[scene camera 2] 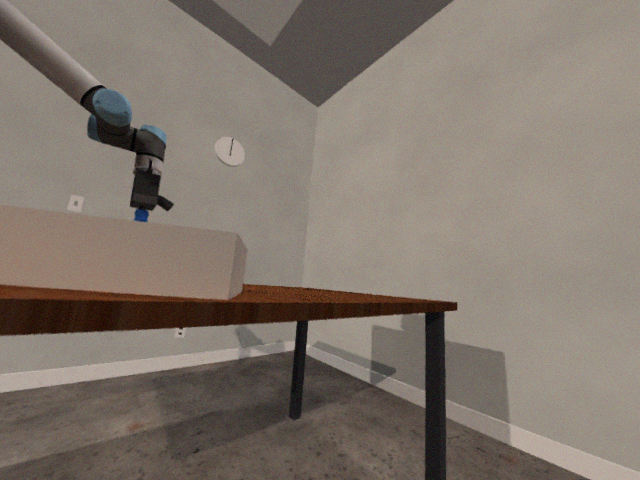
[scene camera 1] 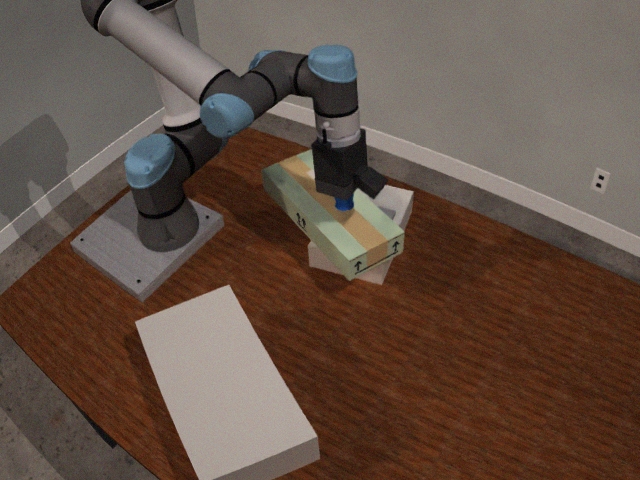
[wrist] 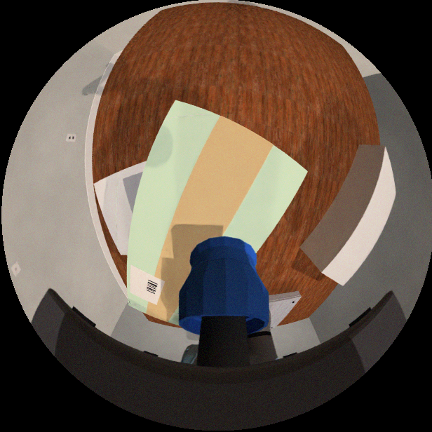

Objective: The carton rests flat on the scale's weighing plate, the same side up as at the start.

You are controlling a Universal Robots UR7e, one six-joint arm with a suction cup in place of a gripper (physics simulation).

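Frame: origin at the arm's base, x ahead, y left, z up, level; centimetres.
Where they show: hand, tool point: (scene camera 2: 140, 220) (scene camera 1: 344, 204); arm's base, link origin: (scene camera 1: 168, 228).
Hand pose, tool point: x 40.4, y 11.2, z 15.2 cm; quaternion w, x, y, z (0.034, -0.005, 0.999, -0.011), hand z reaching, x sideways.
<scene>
Things, the pixels of their top centre, and the offset from my tool point. "spot": a spot on its surface instead.
- pale green carton, top centre: (scene camera 1: 327, 197) dz -5.1, dx -7.0, dy +5.3 cm
- white scale, surface spot: (scene camera 1: 401, 198) spot: dz -12.4, dx +2.7, dy +20.5 cm
- grey weighing plate, top centre: (scene camera 1: 358, 223) dz -10.7, dx -1.0, dy +7.0 cm
- large white block, top centre: (scene camera 1: 214, 376) (scene camera 2: 139, 231) dz -8.7, dx -2.2, dy -39.0 cm
The pale green carton (scene camera 1: 323, 229) (wrist: 215, 175) with an orange tape band lies across the white scale (scene camera 1: 401, 198) (wrist: 111, 197). Its taped face is up, its side arrows point up, and its top looks level. Its ends overhang the scale, the long one toward the arm's base. A strip of the grey weighing plate (scene camera 1: 387, 212) (wrist: 131, 187) shows beside the carton; the rest is hidden under it. My gripper (scene camera 1: 344, 207) (scene camera 2: 140, 220) (wrist: 223, 240), a blue suction cup, is open and hangs a little above the carton's top, with nothing on it.
A large white block (scene camera 1: 227, 382) (scene camera 2: 113, 255) (wrist: 370, 215) stands on the wooden table (scene camera 1: 465, 361) (scene camera 2: 336, 307) (wrist: 240, 60), at the front left in the first scene view. The arm's grey base plate (scene camera 1: 105, 248) (wrist: 282, 306) is left of the scale. A wall runs behind the scale.
</scene>
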